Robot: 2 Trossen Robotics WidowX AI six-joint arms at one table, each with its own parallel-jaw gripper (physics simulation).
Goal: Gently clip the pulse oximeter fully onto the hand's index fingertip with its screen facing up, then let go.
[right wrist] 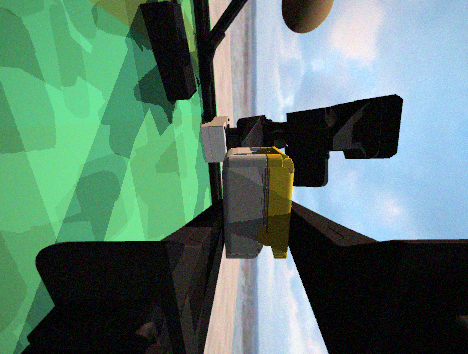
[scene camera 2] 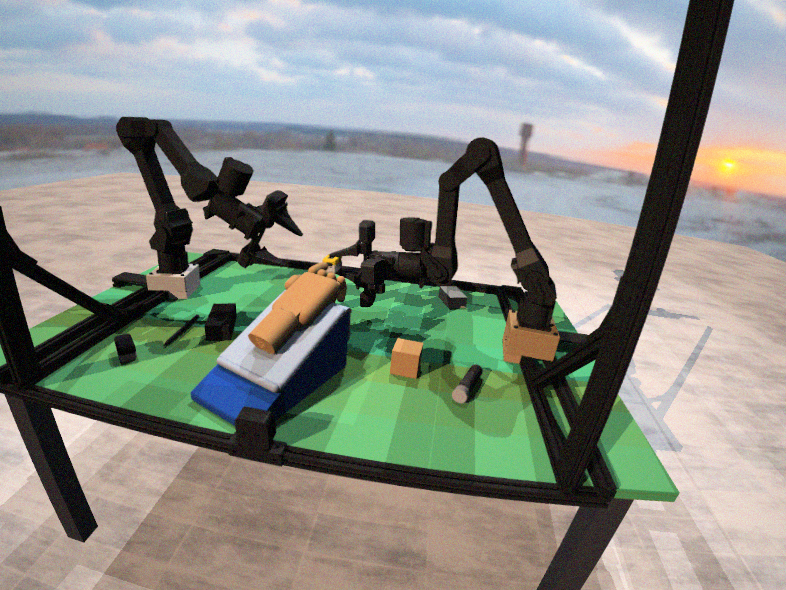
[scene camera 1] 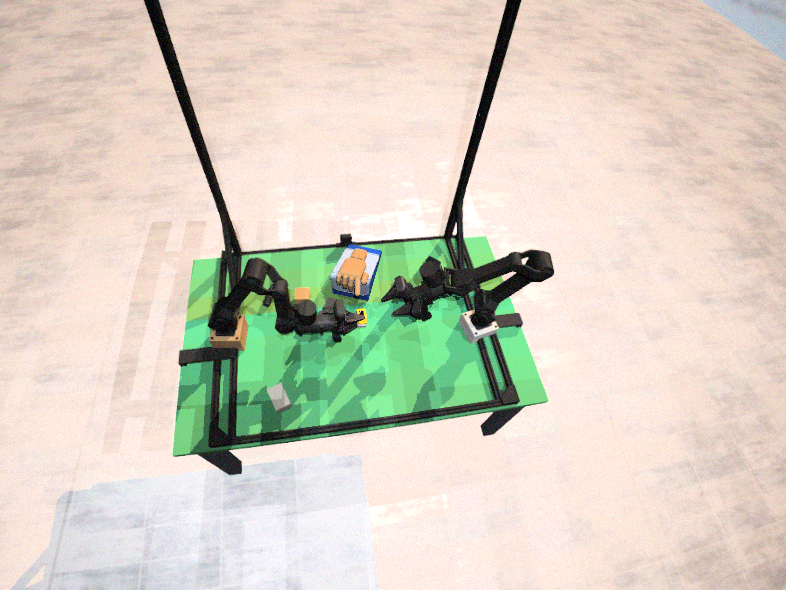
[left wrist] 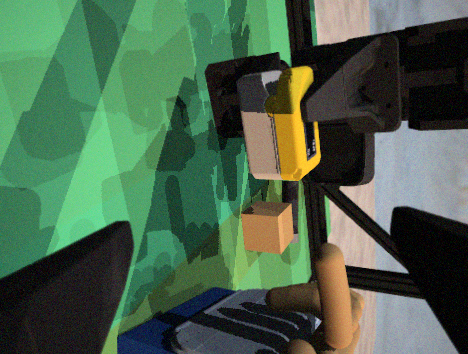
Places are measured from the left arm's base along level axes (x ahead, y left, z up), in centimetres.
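Pixels of known places: left gripper, fingertip midpoint: (right wrist: 278, 146) (scene camera 2: 293, 250) (scene camera 1: 386, 307) (left wrist: 262, 227); right gripper, fingertip midpoint: (right wrist: 253, 205) (scene camera 2: 329, 262) (scene camera 1: 364, 319) (left wrist: 271, 114); left arm's base at its link origin: (right wrist: 227, 138) (scene camera 2: 173, 269) (scene camera 1: 480, 320); right arm's base at its link origin: (scene camera 2: 533, 322) (scene camera 1: 226, 327).
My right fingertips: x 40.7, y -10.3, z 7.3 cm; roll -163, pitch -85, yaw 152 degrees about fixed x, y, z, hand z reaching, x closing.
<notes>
For each thing: its top centre in the pictures, then the offset to it from my right fingertips.
- grey pulse oximeter at its top centre: (left wrist: 312, 122) (right wrist: 288, 202) (scene camera 2: 332, 255) (scene camera 1: 361, 315) dx +0.7, dy -0.9, dz +1.9 cm
- orange cube at its top centre: (left wrist: 286, 227) (scene camera 2: 408, 346) (scene camera 1: 302, 293) dx +15.8, dy -22.1, dz -8.1 cm
- grey block at its top centre: (scene camera 2: 453, 291) (scene camera 1: 278, 396) dx +33.0, dy +11.9, dz -10.1 cm
- dark cylinder at its top centre: (left wrist: 298, 212) (scene camera 2: 469, 375) (scene camera 1: 270, 291) dx +26.4, dy -28.1, dz -10.4 cm
The yellow and grey pulse oximeter (scene camera 1: 361, 316) (scene camera 2: 331, 259) (left wrist: 285, 133) (right wrist: 257, 200) is held in the air by my right gripper (scene camera 1: 357, 320) (scene camera 2: 337, 261) (right wrist: 253, 205), which is shut on it. It hangs just in front of the fingertips of the tan model hand (scene camera 1: 354, 272) (scene camera 2: 299, 300) (left wrist: 334, 295). The hand rests on a sloped blue and white support block (scene camera 1: 374, 258) (scene camera 2: 297, 369) (left wrist: 197, 309). A rounded tan fingertip (right wrist: 306, 14) shows at the top of the right wrist view, apart from the oximeter. My left gripper (scene camera 1: 391, 304) (scene camera 2: 276, 242) is open and empty, raised beside the hand.
An orange cube (scene camera 1: 302, 293) (scene camera 2: 406, 357) (left wrist: 268, 232) lies near the right arm. A grey block (scene camera 1: 278, 397) (scene camera 2: 453, 296), a dark cylinder (scene camera 2: 467, 383) and small black blocks (scene camera 2: 221, 321) lie on the green table. Black frame posts (scene camera 1: 473, 152) rise at the back.
</notes>
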